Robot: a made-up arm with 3 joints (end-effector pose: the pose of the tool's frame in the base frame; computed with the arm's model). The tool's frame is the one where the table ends. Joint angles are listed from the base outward.
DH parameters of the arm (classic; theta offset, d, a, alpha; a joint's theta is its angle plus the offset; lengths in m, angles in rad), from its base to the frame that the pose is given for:
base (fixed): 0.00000 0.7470 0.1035 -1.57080
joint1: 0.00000 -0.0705 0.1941 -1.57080
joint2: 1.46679 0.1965 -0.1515 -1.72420
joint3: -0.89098 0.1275 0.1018 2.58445
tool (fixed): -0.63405 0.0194 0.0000 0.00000
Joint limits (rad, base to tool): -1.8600..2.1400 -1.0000..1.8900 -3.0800..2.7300
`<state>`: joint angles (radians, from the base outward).
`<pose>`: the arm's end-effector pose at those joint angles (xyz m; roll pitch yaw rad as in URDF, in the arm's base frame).
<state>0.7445 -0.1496 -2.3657</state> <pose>0.0171 0.1462 0.6119 1.9268 0.3548 1.8821</pose>
Working (the frame after each row of the table, in the pose's form):
after base (fixed): 0.1035 0.0000 0.7470 -1.5708 0.0000 0.0000
after joint1: 0.2462 -0.0705 0.6155 3.1416 0.7445 0.0000
after joint2: 0.0851 0.0762 0.4967 0.6891 0.1708 -1.3824
after joint3: -0.0009 0.1429 0.6182 1.9142 -0.2432 1.6677

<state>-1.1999 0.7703 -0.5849</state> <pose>0.4338 0.1265 0.8219 -0.2682 0.4978 -0.7114</pose>
Working (the frame after each row of the table, in the pose's form):
after base (fixed): 0.1035 0.0000 0.7470 -1.5708 0.0000 0.0000
after joint1: 0.1739 -0.0705 0.9279 3.1416 -1.1999 0.0000
after joint2: 0.3909 0.0486 0.9440 2.5288 0.6139 -1.8484
after joint3: 0.4236 0.1285 0.8055 0.1121 0.5499 0.0229

